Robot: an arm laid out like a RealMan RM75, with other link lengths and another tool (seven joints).
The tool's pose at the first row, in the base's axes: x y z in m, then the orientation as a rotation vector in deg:
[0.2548 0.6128 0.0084 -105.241 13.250 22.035]
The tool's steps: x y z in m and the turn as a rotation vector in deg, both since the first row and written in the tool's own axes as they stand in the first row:
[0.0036 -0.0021 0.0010 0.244 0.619 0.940]
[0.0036 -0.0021 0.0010 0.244 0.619 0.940]
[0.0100 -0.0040 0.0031 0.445 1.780 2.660]
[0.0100 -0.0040 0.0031 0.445 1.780 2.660]
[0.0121 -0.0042 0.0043 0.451 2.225 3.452]
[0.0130 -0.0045 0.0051 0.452 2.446 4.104]
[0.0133 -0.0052 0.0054 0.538 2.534 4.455]
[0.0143 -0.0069 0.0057 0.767 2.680 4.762]
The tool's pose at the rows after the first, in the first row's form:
[0.2587 0.6145 0.0087 -105.090 14.584 22.081]
[0.2587 0.6145 0.0087 -105.090 14.584 22.081]
[0.2650 0.6173 0.0074 -105.041 17.006 22.179]
[0.2650 0.6173 0.0074 -105.041 17.006 22.179]
[0.2669 0.6186 0.0065 -105.075 18.047 22.320]
[0.2677 0.6195 0.0062 -105.072 18.805 22.569]
[0.2682 0.6200 0.0066 -104.979 19.203 22.716]
[0.2696 0.6208 0.0077 -104.759 19.620 22.753]

